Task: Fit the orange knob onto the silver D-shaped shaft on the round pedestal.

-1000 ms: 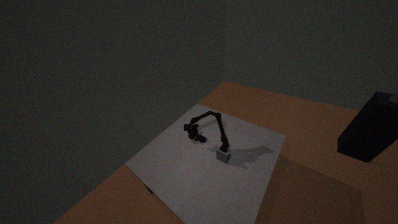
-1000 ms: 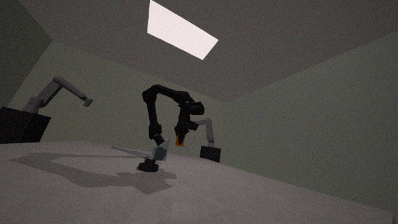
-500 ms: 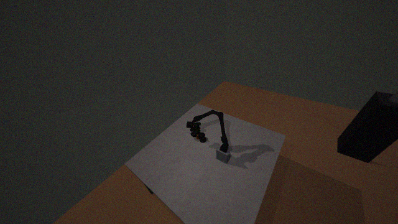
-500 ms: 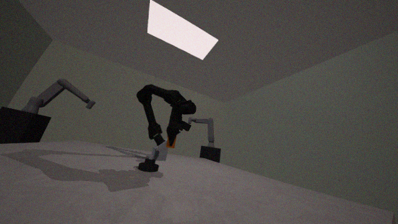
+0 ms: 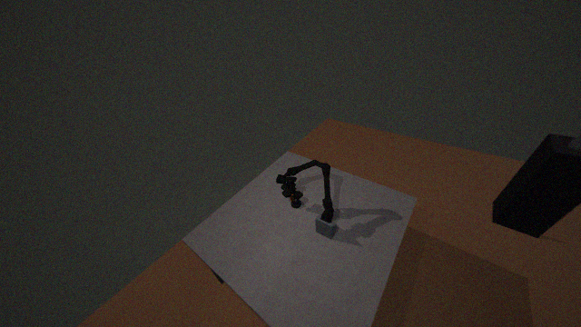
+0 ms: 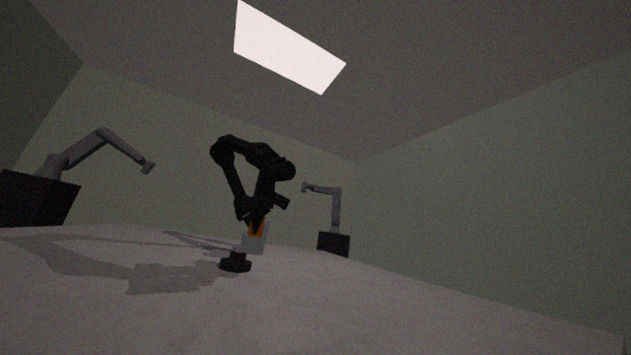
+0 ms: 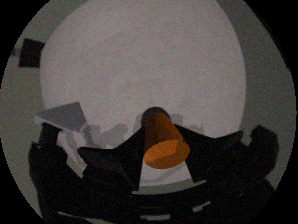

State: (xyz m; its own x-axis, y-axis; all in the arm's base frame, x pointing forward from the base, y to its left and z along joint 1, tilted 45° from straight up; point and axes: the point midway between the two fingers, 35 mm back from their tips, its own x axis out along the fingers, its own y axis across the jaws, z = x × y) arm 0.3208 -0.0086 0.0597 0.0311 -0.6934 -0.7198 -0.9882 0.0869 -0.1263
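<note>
The round pedestal lies 3 cm to the right of my gripper tip and 7 cm below it. From my gripper tip the other things lie so: orange knob (3 cm above).
</note>
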